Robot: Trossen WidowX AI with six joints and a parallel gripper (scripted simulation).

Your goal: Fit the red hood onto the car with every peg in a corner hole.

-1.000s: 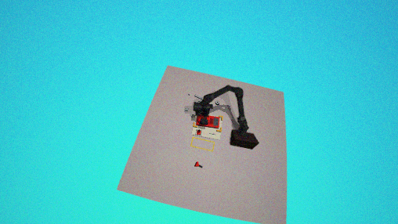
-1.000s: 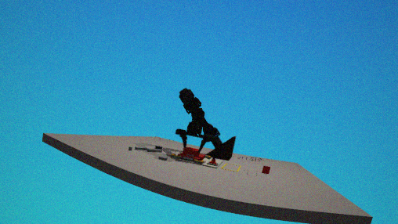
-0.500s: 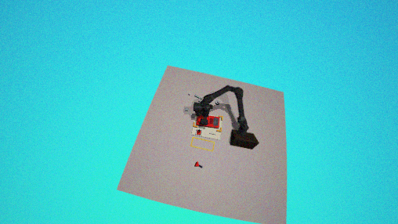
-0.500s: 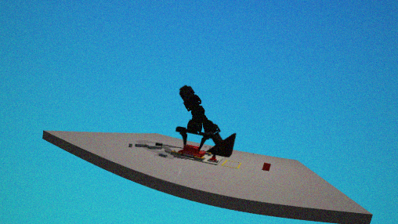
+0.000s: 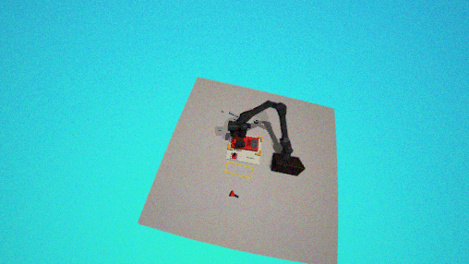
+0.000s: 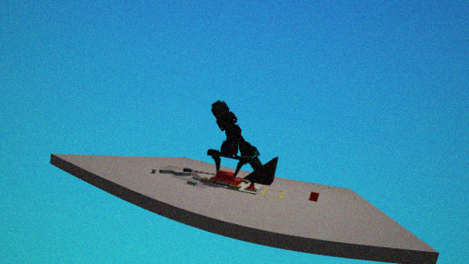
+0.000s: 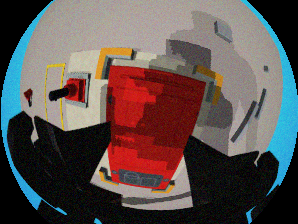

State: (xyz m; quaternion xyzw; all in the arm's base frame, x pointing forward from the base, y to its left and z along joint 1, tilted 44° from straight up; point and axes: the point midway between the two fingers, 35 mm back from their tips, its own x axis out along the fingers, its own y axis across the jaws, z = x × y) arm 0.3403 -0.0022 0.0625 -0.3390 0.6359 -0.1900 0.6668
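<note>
Now: gripper tip right at the red hood. Also, from my gripper tip: white jig 4 cm behind, 2 cm to the left, 3 cm below.
</note>
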